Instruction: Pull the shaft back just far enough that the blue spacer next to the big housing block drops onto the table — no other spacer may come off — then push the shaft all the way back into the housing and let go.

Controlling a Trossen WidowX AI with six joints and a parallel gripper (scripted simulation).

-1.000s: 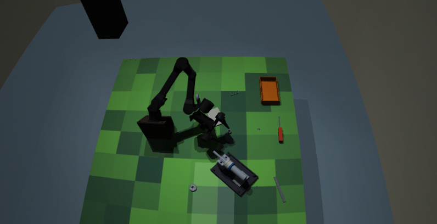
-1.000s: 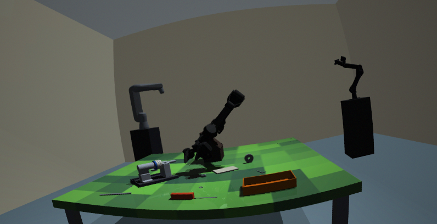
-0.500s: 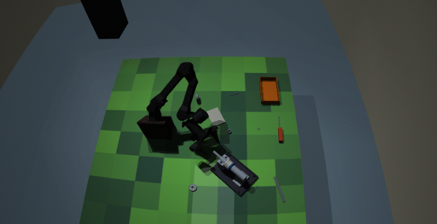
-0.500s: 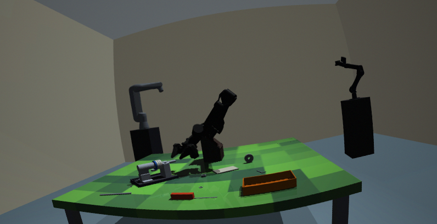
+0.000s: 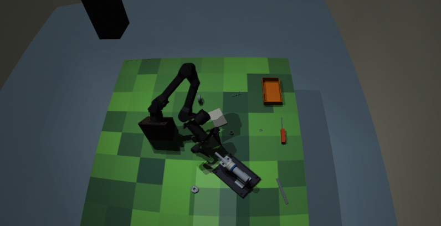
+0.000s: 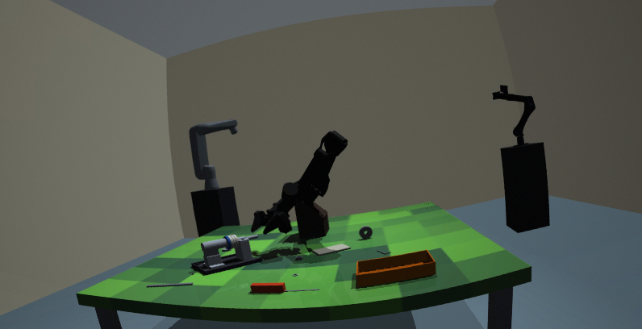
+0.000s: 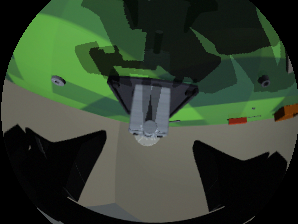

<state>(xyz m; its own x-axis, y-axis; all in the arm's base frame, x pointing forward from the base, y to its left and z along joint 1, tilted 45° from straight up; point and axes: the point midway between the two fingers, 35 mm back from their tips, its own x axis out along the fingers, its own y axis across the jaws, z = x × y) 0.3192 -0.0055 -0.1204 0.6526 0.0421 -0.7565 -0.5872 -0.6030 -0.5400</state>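
Right now the shaft is 70 mm ahead of my gripper tip, 50 mm to the right of it and 10 mm below it. From my gripper tip the other things lie so: white plate 260 mm to the left, 90 mm below, 30 mm behind; then blue spacer 110 mm ahead, 80 mm to the right, 10 mm below; then red-handled screwdriver 380 mm ahead, 220 mm to the left, 90 mm below.
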